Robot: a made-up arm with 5 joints. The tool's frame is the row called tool.
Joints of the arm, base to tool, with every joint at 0 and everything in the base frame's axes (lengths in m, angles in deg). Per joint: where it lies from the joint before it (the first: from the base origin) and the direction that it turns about. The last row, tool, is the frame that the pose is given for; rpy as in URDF.
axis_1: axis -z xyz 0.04 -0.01 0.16
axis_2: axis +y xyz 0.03 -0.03 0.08
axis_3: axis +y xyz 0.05 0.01 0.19
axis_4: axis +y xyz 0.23 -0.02 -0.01
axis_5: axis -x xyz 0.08 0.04 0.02
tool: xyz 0 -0.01 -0.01 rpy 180 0 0
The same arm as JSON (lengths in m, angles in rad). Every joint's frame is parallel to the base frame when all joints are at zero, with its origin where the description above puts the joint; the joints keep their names.
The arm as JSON. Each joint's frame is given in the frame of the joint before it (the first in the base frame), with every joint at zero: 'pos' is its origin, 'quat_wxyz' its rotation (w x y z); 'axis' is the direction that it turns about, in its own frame. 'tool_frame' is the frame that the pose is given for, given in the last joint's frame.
{
  "length_unit": "m",
  "angle_unit": "rad",
  "joints": [
    {
      "joint": "axis_1",
      "pos": [
        0.04,
        -0.01,
        0.16
      ],
      "quat_wxyz": [
        1.0,
        0.0,
        0.0,
        0.0
      ],
      "axis": [
        0.0,
        0.0,
        -1.0
      ]
    },
    {
      "joint": "axis_2",
      "pos": [
        0.03,
        -0.03,
        0.08
      ],
      "quat_wxyz": [
        1.0,
        0.0,
        0.0,
        0.0
      ],
      "axis": [
        0.0,
        1.0,
        0.0
      ]
    },
    {
      "joint": "axis_3",
      "pos": [
        0.05,
        0.01,
        0.19
      ],
      "quat_wxyz": [
        1.0,
        0.0,
        0.0,
        0.0
      ],
      "axis": [
        0.0,
        1.0,
        0.0
      ]
    },
    {
      "joint": "axis_4",
      "pos": [
        0.23,
        -0.02,
        -0.01
      ],
      "quat_wxyz": [
        1.0,
        0.0,
        0.0,
        0.0
      ],
      "axis": [
        0.0,
        1.0,
        0.0
      ]
    },
    {
      "joint": "axis_5",
      "pos": [
        0.08,
        0.04,
        0.02
      ],
      "quat_wxyz": [
        1.0,
        0.0,
        0.0,
        0.0
      ],
      "axis": [
        -1.0,
        0.0,
        0.0
      ]
    }
  ],
  "tool_frame": {
    "pos": [
      0.0,
      -0.01,
      -0.01
    ],
    "quat_wxyz": [
      0.0,
      1.0,
      0.0,
      0.0
    ]
  }
}

